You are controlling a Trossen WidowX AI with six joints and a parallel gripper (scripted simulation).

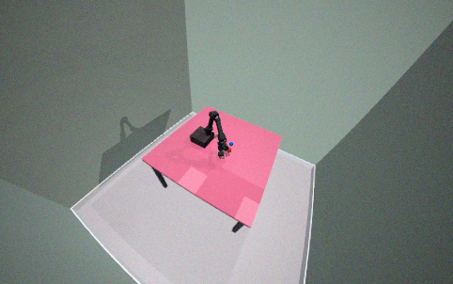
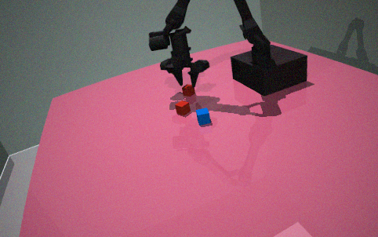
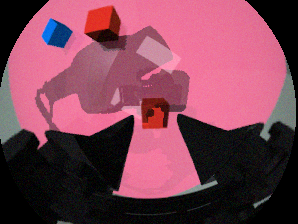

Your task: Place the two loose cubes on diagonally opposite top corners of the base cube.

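The blue cube lies 21 cm to the left of my gripper tip, 7 cm ahead of it and 2 cm below it.
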